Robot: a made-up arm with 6 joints.
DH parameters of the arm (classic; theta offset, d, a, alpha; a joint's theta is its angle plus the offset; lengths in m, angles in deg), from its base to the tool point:
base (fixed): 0 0.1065 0 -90
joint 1: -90 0.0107 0.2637 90
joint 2: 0 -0.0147 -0.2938 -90
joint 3: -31.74 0 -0.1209 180
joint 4: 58.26 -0.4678 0.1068 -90
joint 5: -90 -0.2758 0.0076 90
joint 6: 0 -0.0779 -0.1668 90
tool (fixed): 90 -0.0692 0 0
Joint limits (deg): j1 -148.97..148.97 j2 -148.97..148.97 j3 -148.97..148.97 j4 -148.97..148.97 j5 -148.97..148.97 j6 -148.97..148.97
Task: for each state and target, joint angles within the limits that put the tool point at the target. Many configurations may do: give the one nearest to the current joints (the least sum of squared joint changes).
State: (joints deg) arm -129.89 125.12 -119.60 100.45 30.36 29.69
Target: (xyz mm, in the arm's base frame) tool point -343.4 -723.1 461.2
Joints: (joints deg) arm -105.86 147.26 -111.74 111.14 17.41 52.16
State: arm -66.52 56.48 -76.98 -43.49 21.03 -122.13
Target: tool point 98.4 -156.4 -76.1
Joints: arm -71.39 72.46 -79.68 -36.09 14.46 -117.66
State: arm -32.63 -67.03 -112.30 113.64 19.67 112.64
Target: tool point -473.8 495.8 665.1
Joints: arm -87.60 -61.16 -124.18 107.45 12.52 125.34
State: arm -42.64 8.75 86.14 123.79 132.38 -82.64
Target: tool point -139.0 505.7 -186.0
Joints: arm -27.93 12.23 89.66 124.97 125.40 -92.88
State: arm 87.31 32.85 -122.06 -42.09 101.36 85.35
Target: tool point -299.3 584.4 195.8
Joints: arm 65.11 -4.41 -144.53 1.46 97.90 82.86
